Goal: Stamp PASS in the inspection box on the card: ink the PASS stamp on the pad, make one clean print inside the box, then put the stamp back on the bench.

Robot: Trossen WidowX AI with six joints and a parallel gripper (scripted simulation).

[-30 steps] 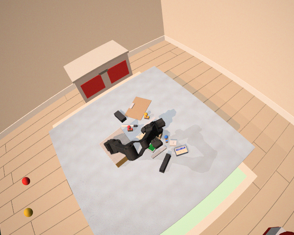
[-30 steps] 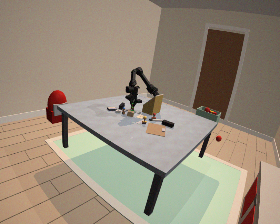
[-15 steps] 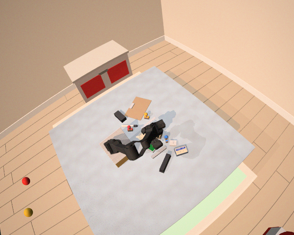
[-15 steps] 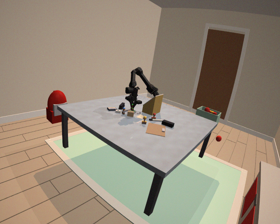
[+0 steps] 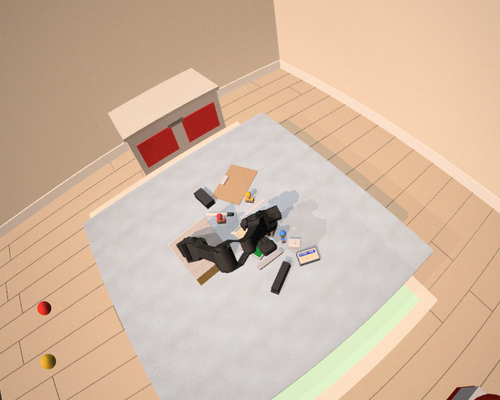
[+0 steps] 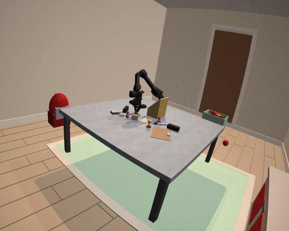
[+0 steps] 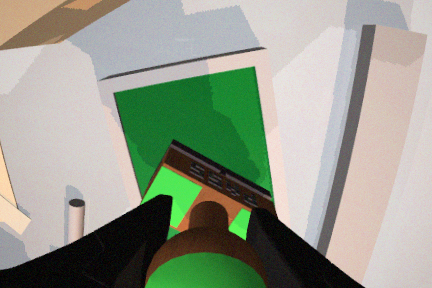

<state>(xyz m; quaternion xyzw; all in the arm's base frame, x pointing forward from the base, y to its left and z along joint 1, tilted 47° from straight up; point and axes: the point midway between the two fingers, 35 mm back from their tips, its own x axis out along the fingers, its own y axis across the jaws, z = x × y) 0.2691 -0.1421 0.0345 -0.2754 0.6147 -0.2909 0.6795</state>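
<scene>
My gripper tip is now 40 mm above the green ink pad. Also, from my gripper tip: pin: 60 mm to the left, 60 mm behind, 40 mm below; then tan box: 80 mm ahead, 50 mm to the left, 20 mm below; then blue stamp: 100 mm ahead, 20 mm to the right, 20 mm below.
</scene>
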